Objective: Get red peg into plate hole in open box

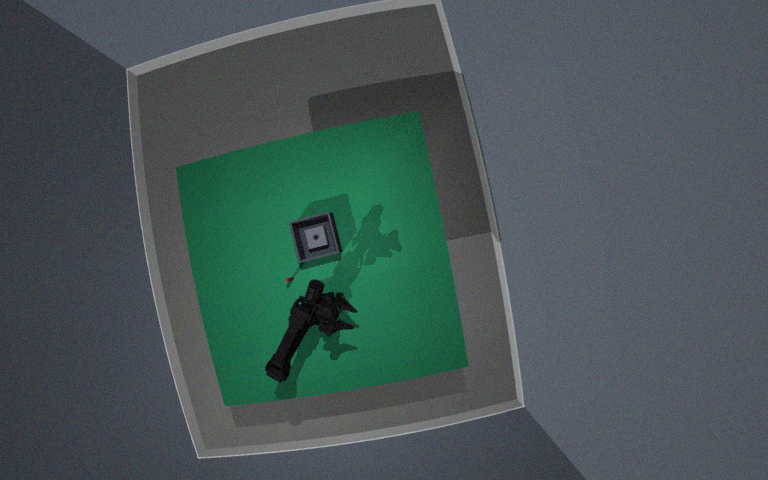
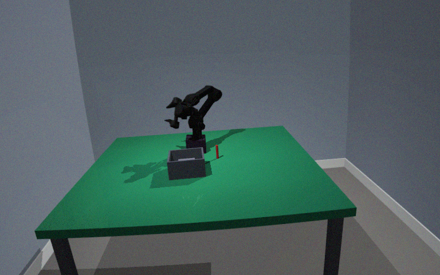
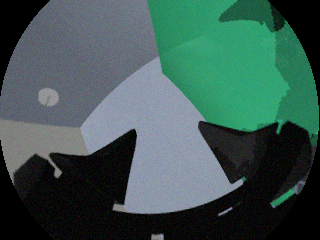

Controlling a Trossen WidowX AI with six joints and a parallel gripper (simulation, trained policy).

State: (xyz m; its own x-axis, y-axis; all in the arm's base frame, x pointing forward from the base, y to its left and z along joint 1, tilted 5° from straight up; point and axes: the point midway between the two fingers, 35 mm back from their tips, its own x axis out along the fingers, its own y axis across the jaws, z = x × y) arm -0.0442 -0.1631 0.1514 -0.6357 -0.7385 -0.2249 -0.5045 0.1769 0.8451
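Now: the red peg 270 mm to the left of my gripper tip, 240 mm ahead of it and 210 mm below it. From my gripper tip the other things lie so: dark grey box 380 mm ahead, 220 mm below, 70 mm to the left; light grey plate 380 mm ahead, 200 mm below, 70 mm to the left.
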